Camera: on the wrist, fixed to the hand. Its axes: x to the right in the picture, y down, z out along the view.
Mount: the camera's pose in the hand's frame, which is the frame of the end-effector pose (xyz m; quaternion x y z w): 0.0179 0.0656 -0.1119 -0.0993 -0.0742 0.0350 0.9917
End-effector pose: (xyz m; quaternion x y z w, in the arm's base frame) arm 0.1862 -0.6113 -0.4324 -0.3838 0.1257 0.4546 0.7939
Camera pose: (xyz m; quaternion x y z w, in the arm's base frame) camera 0.1592 -0.6619 -0.5501 -0.4213 0.0340 0.5195 0.7426
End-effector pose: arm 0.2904 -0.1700 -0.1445 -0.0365 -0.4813 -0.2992 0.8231
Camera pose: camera 0.4176 -0.1635 -0.1747 -0.1570 -0.5074 -0.3130 0.7874
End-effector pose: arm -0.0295 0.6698 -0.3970 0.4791 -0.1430 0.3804 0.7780
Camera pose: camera -0.0812 0.7900 -0.4007 0.4211 -0.2541 0.3547 0.7952
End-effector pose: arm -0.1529 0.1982 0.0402 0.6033 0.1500 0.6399 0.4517
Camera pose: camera -0.2781 0.2154 0.0745 0.6062 0.0306 0.6205 0.4966
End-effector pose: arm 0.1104 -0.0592 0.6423 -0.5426 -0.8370 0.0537 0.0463
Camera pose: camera 0.1776 -0.0118 0.7442 0.5680 0.8198 -0.0120 0.0719
